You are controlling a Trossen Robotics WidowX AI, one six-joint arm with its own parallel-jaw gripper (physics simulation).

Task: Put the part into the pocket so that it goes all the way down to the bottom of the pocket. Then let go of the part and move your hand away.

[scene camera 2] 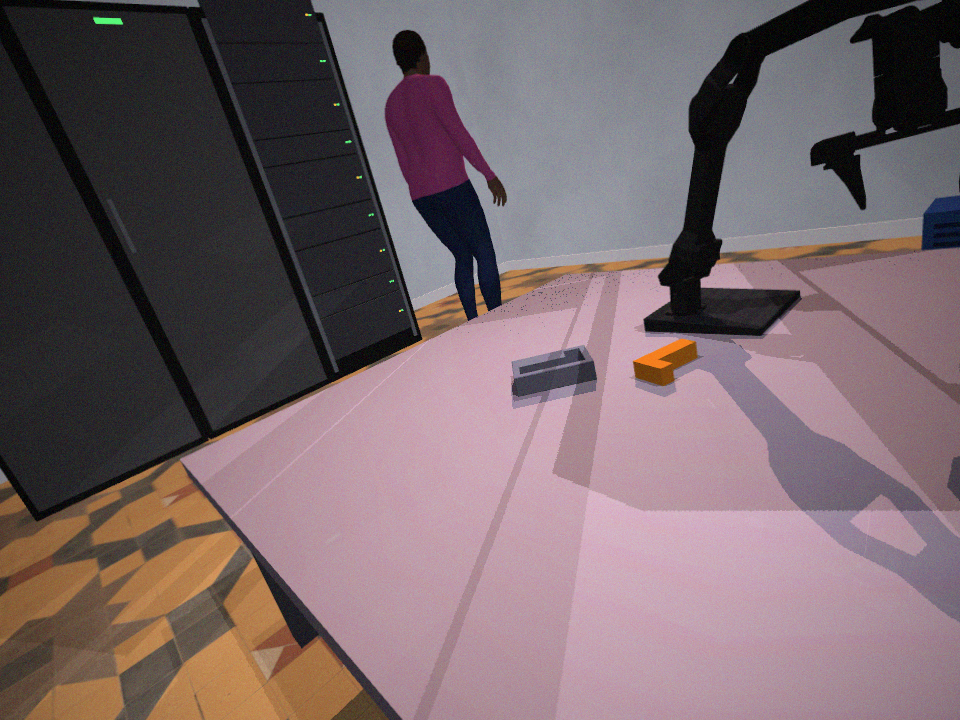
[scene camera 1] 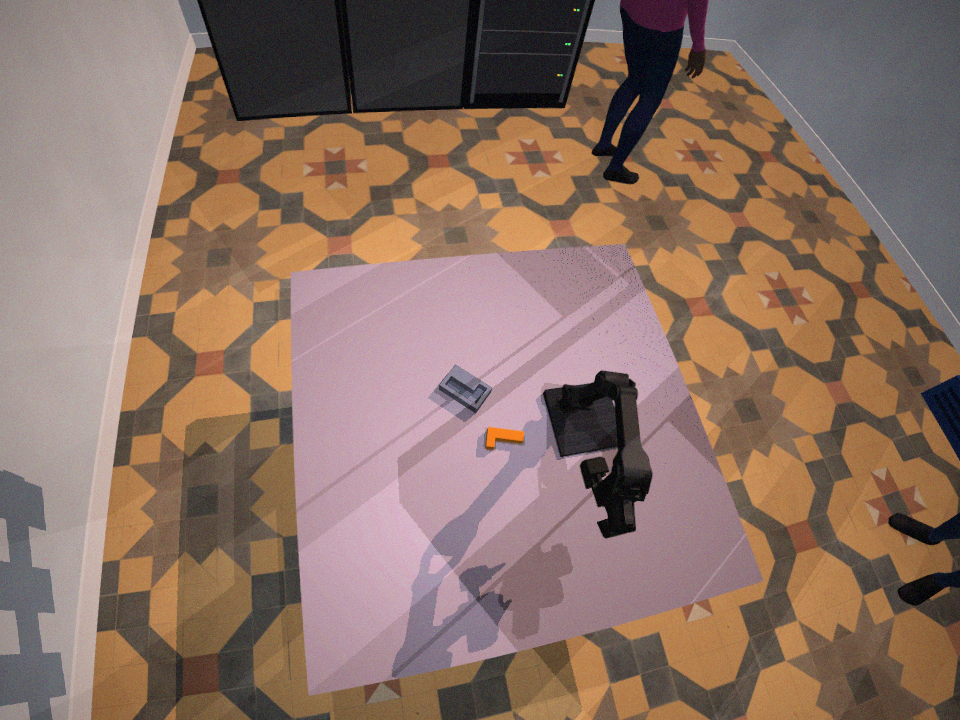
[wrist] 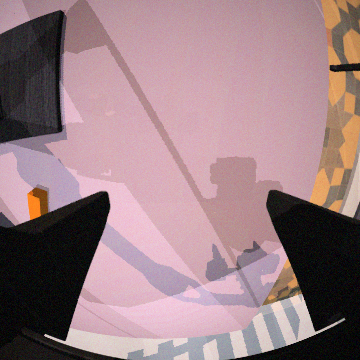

My gripper is open, with nothing in its grasp. The table carries an orange L-shaped block. Further things: a grey pocket block.
My gripper is seen too in scene camera 1 and in the wrist view.
